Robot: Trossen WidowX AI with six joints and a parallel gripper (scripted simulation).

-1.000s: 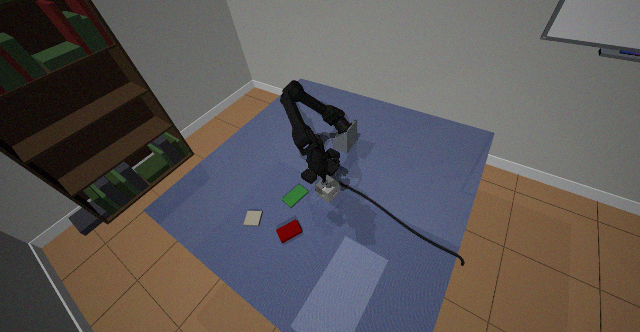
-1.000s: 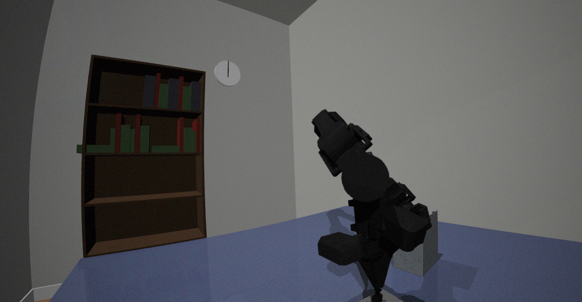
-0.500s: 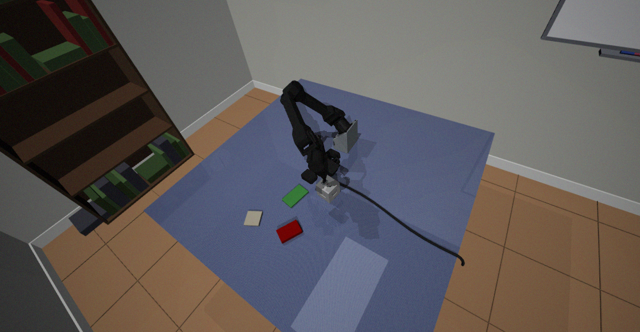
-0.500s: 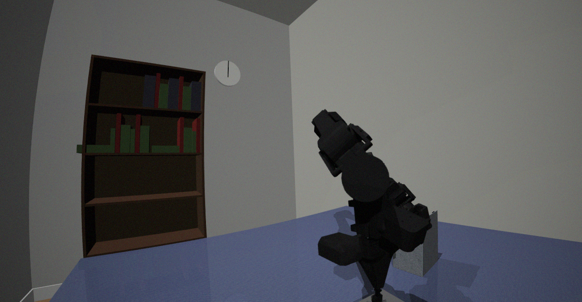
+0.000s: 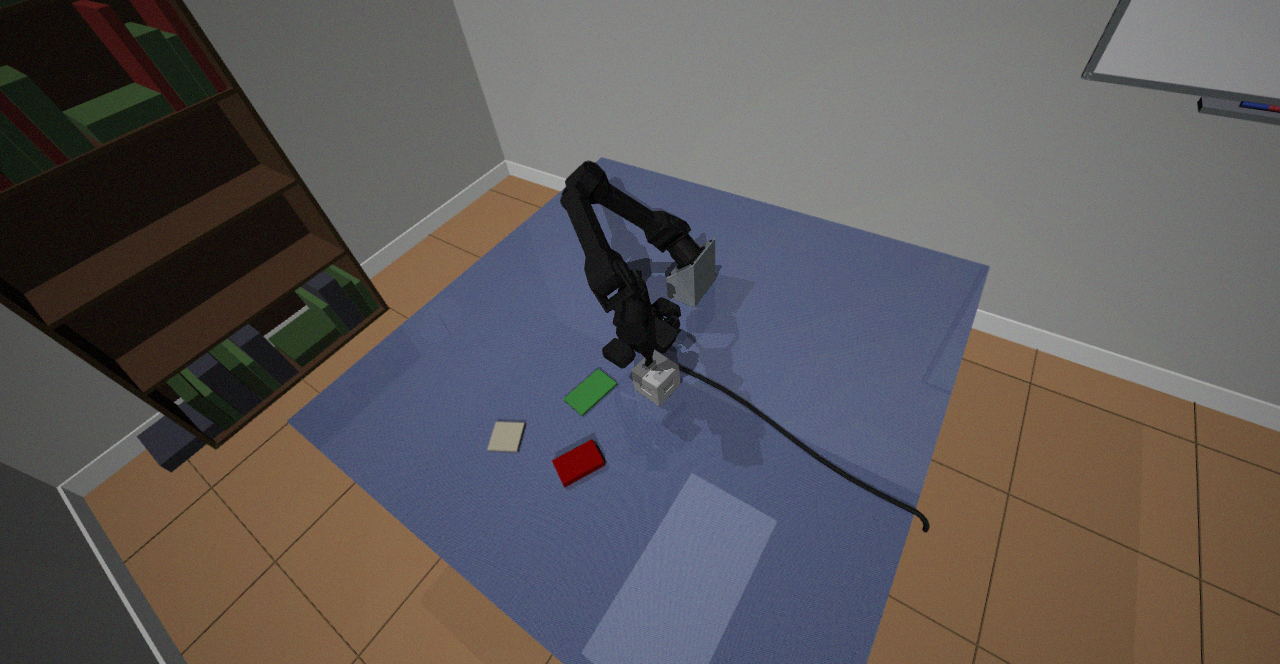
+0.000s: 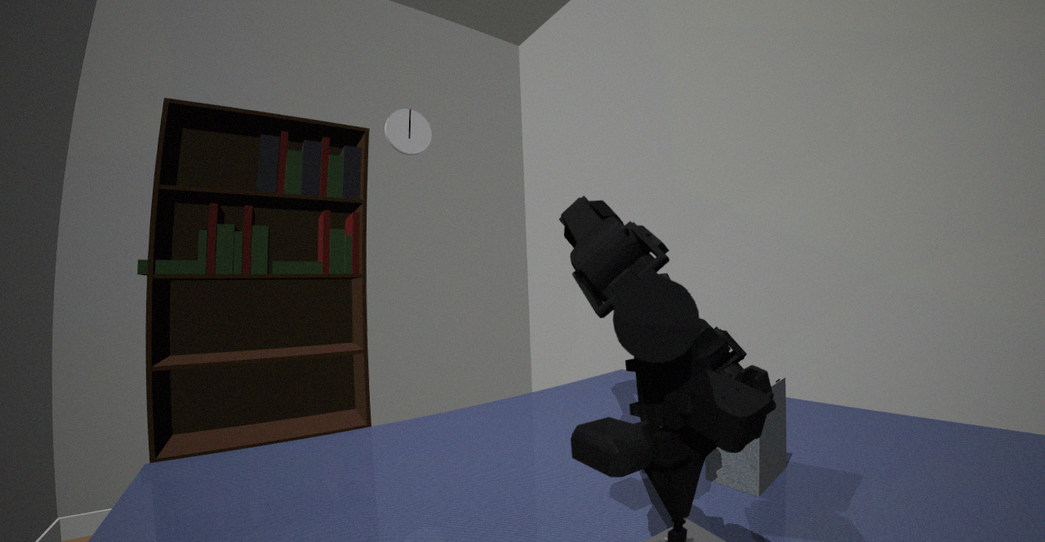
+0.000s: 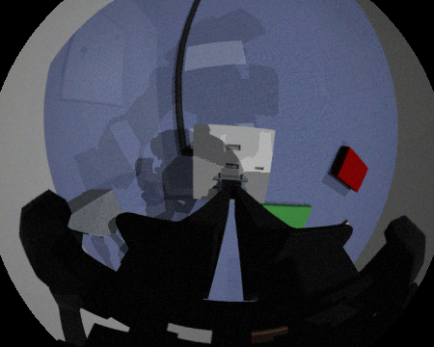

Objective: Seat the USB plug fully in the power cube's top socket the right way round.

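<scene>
The usb plug lies 20 mm below my gripper tip. From my gripper tip the other things lie so: green card (110 mm to the right, 100 mm below, 90 mm ahead); beige tile (290 mm ahead, 200 mm to the right, 100 mm below); red block (250 mm ahead, 90 mm below, 20 mm to the right).
</scene>
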